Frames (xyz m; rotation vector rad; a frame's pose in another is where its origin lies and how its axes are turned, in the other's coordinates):
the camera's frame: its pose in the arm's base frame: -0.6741 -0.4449 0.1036 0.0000 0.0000 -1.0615
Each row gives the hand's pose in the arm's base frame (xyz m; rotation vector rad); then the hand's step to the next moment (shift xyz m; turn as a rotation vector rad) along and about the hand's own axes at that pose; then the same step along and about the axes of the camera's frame.
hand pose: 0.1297 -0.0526 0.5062 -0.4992 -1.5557 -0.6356
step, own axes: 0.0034 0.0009 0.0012 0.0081 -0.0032 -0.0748
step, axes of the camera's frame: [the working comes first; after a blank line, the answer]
step, axes of the arm's base frame: -0.0006 0.0013 0.0034 0.0534 -0.0522 0.0097

-0.0014 0.0001 0.0034 0.0716 0.0211 0.0097
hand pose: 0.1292 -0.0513 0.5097 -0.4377 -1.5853 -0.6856
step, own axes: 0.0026 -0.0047 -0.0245 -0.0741 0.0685 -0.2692
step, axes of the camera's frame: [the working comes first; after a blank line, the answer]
step, axes of the arm's base frame: 0.0151 -0.0198 0.0025 0.2574 -0.1166 -0.0529

0.0247 0.0036 0.0025 0.2273 0.1679 -0.0529
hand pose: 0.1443 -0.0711 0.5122 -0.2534 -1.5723 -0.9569
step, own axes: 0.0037 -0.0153 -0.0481 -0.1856 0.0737 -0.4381
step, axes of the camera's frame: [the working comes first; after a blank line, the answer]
step, axes of the arm's base frame: 0.0239 -0.0442 -0.0060 0.4115 -0.1913 -0.1608

0.0503 -0.0007 -0.0060 0.3677 0.2660 -0.1608
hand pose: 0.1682 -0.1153 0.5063 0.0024 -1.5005 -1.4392
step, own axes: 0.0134 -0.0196 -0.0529 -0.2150 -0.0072 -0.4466
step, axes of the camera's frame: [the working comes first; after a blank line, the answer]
step, axes of the arm's base frame: 0.0151 -0.0530 -0.0181 0.3824 -0.2030 -0.2414

0.0536 -0.0127 -0.0181 0.3637 0.2349 -0.2414
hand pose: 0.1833 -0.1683 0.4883 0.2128 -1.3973 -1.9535
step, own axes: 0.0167 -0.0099 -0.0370 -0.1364 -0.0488 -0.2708
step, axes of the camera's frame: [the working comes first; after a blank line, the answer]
step, axes of the arm's base frame: 0.0022 -0.0371 -0.0191 0.2162 -0.1122 -0.1870

0.0335 -0.0161 -0.0191 0.2034 0.1340 -0.1870
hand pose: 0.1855 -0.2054 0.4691 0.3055 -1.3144 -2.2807
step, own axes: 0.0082 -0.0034 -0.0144 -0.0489 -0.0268 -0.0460
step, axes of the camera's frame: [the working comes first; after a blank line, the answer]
step, axes of the arm's base frame: -0.0020 -0.0136 -0.0099 0.0532 0.0019 -0.0489

0.0109 -0.0083 -0.0099 0.0243 0.0474 -0.0489
